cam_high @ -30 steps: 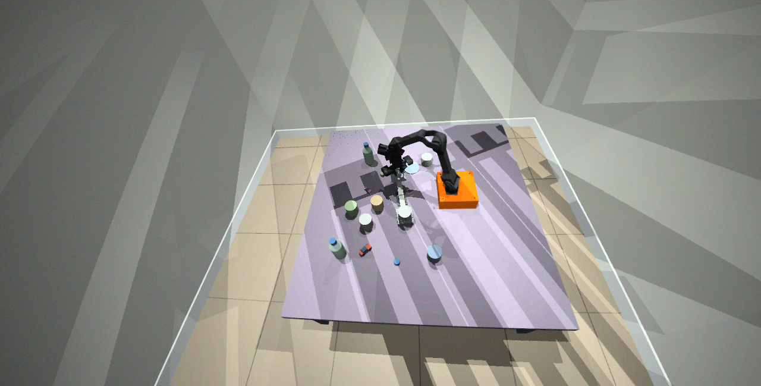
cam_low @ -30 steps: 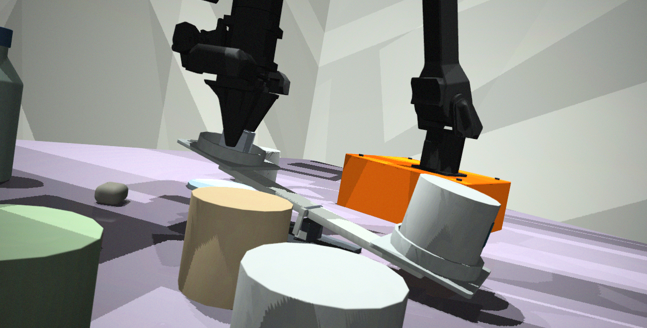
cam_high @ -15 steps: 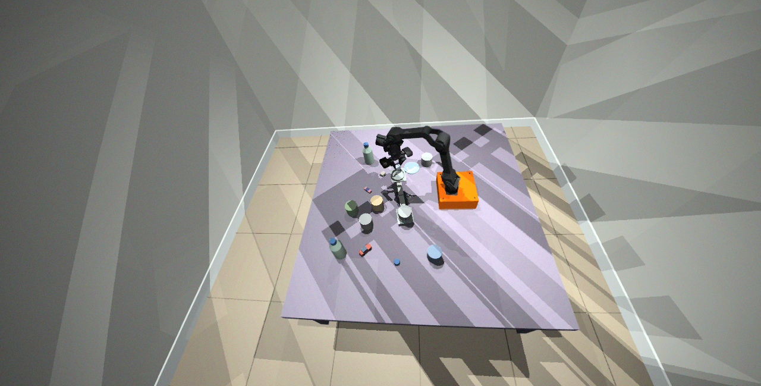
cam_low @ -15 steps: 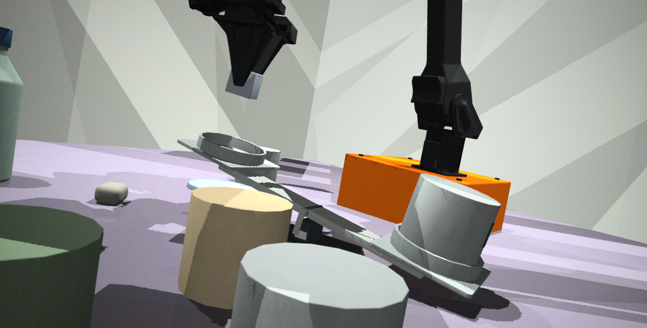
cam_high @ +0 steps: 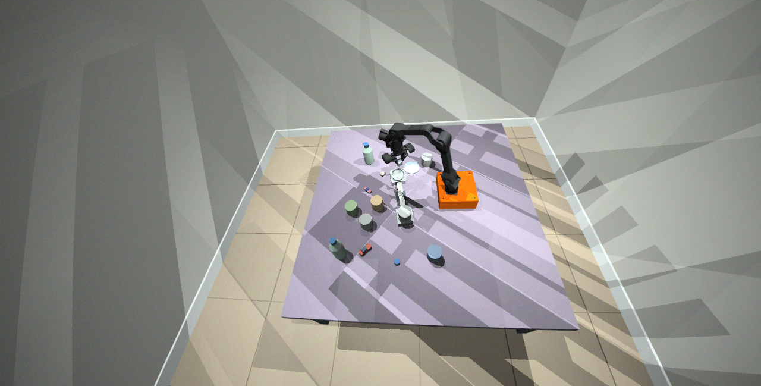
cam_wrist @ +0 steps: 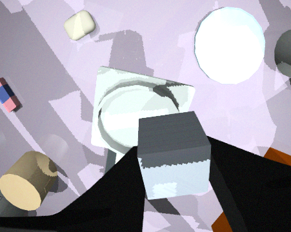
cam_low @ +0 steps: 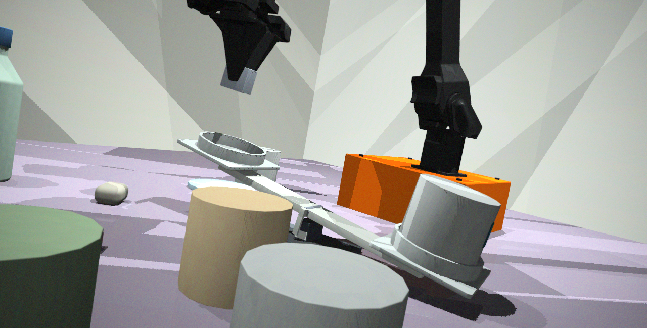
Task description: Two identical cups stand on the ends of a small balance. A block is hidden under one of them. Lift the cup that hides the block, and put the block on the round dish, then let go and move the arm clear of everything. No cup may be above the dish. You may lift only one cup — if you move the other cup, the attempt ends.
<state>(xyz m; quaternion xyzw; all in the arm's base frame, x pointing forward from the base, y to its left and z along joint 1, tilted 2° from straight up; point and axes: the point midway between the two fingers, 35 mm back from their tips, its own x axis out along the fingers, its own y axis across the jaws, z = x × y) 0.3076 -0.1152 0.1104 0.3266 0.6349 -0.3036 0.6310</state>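
Now: gripper tip 150 mm above the pale blue round dish, 100 mm to the left of it and 60 mm past it. Also, from my gripper tip: small grey lump 150 mm below, 120 mm ahead, 30 mm to the right; then tan cylinder 210 mm to the left, 120 mm below, 90 mm ahead; then pink-and-blue eraser 190 mm ahead, 150 mm below, 110 mm to the left.
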